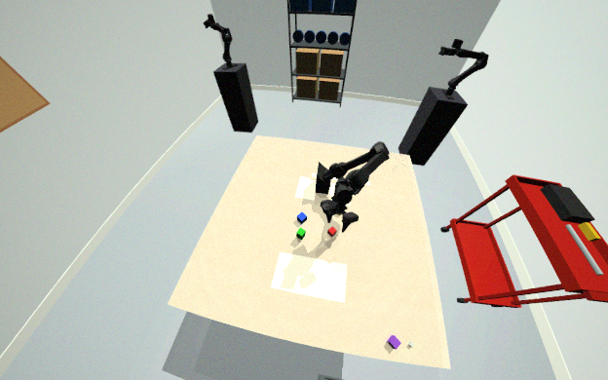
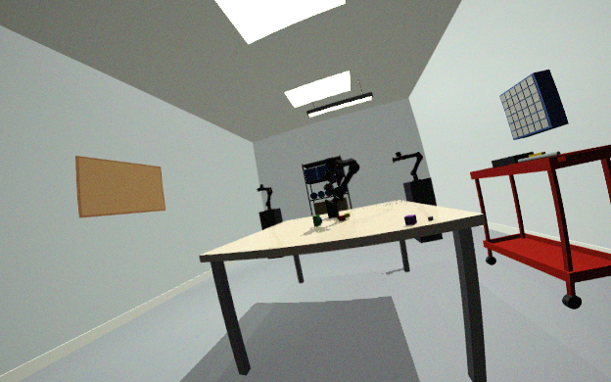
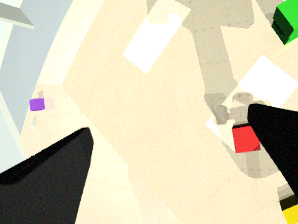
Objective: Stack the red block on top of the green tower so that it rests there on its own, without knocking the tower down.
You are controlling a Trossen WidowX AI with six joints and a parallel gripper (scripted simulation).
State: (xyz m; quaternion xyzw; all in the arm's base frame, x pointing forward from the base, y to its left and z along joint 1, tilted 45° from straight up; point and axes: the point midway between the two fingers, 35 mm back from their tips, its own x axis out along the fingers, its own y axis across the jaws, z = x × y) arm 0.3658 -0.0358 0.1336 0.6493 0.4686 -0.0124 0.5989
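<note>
My gripper tip is 60 mm past the red block and 190 mm above it. Also, from my gripper tip: blue block (120 mm behind, 180 mm to the right, 190 mm below); small yellow block (200 mm behind, 40 mm to the left, 190 mm below); purple block (410 mm ahead, 310 mm to the left, 190 mm below).
</note>
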